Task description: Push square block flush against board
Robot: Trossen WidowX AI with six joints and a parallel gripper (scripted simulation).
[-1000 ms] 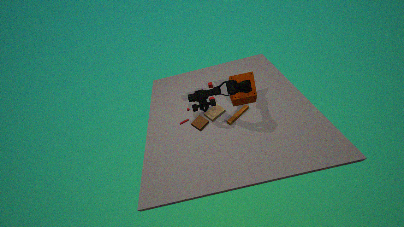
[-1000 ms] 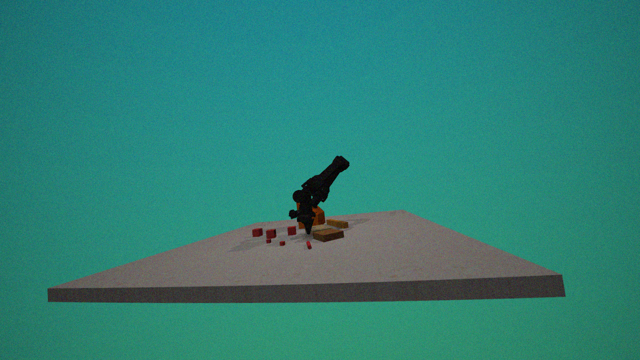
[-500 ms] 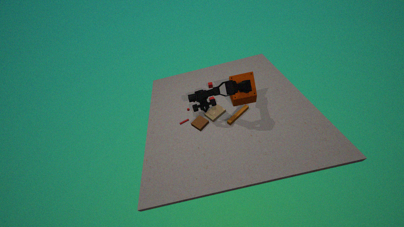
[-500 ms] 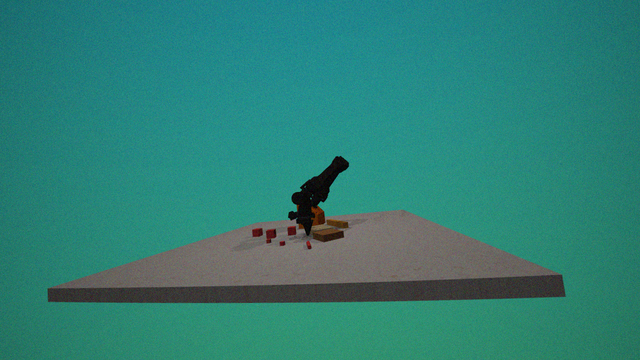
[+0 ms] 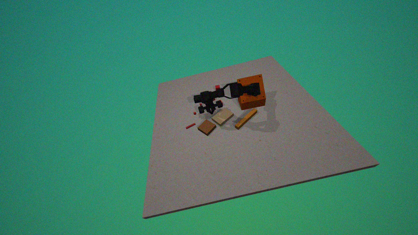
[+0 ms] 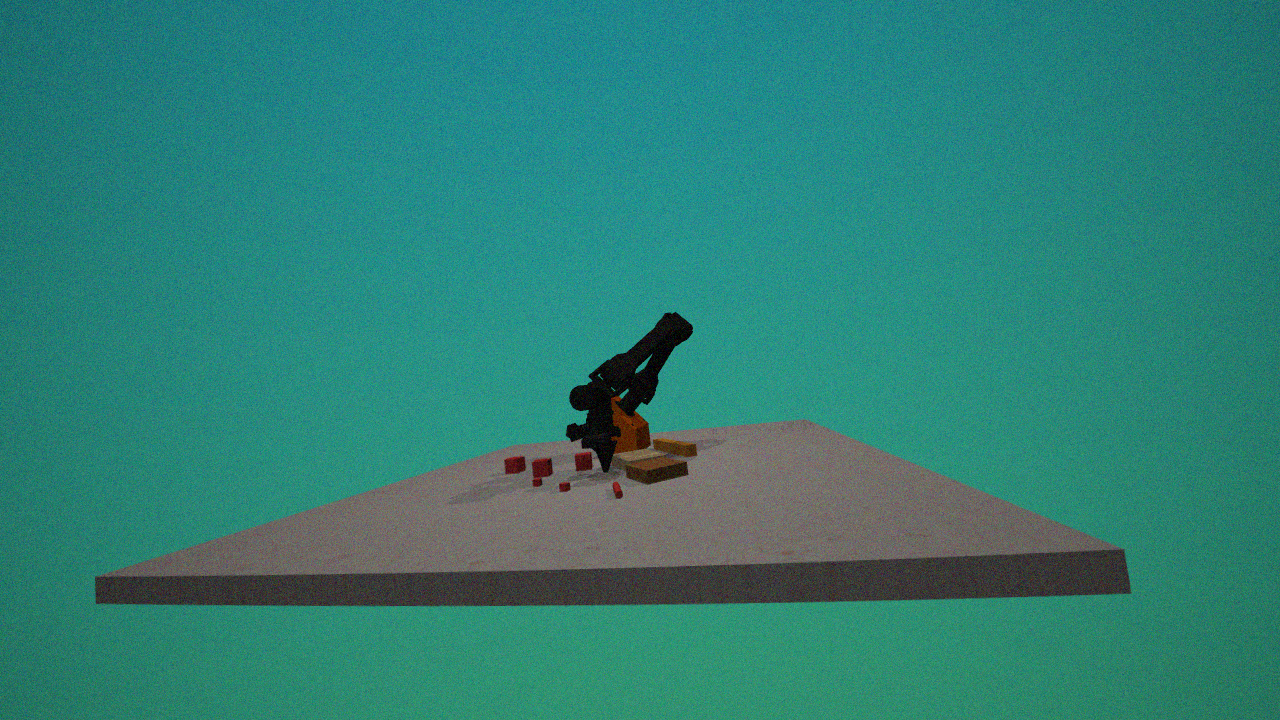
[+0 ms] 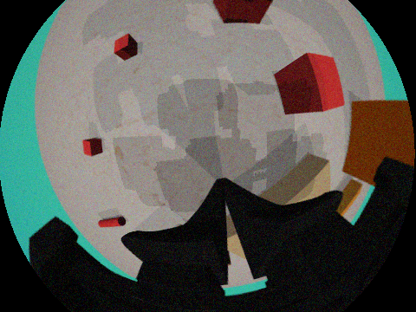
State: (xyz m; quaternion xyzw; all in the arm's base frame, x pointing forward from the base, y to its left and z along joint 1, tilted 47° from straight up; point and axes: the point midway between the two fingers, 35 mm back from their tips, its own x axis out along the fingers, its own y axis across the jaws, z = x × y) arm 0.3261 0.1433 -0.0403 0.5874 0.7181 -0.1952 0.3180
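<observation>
My gripper tip is now 90 mm past the pale tan board, 50 mm to the right of it and 10 mm below it. The rest, counted from my gripper tip: brown square block: 140 mm to the left, 40 mm ahead, 10 mm above; then red rod: 170 mm ahead, 100 mm to the left; then orange-yellow slat: 260 mm behind, 100 mm to the left, 10 mm above.
</observation>
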